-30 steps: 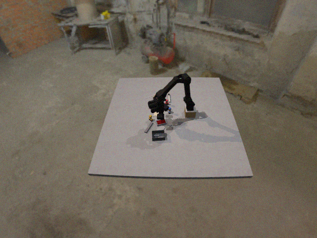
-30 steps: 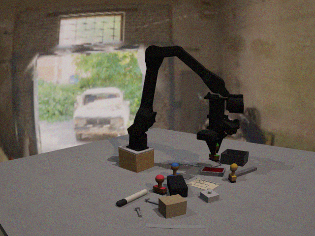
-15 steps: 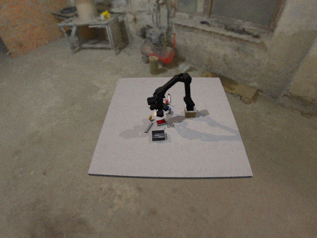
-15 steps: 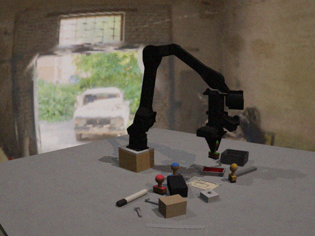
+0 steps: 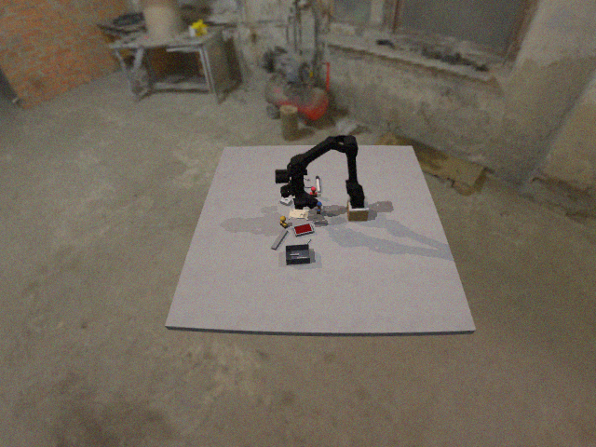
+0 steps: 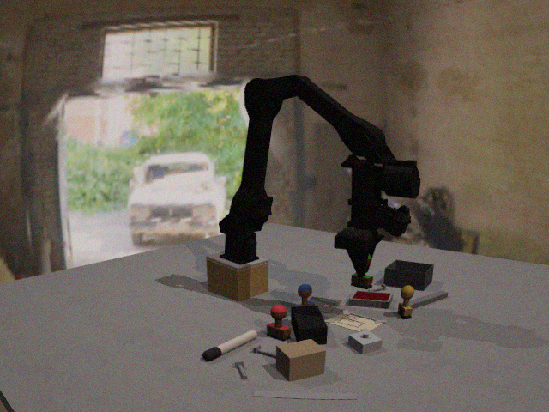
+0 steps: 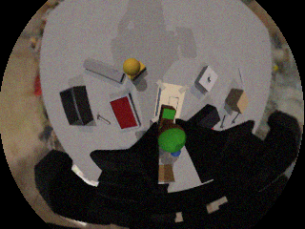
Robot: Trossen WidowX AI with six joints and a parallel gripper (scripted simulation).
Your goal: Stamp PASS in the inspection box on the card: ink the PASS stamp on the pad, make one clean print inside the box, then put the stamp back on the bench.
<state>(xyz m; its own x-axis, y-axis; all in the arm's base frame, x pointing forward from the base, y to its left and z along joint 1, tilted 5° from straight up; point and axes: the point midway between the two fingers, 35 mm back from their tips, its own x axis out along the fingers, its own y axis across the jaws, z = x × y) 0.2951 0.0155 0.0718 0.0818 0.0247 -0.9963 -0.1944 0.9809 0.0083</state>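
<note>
My gripper tip is now 100 mm above the cream card and 20 mm to the left of it. Round my gripper tip: red ink pad (90 mm to the left, 90 mm below, 20 mm behind); then green-knobbed stamp (right at my gripper tip); then yellow-knobbed stamp (80 mm ahead, 70 mm below, 60 mm to the left).
</note>
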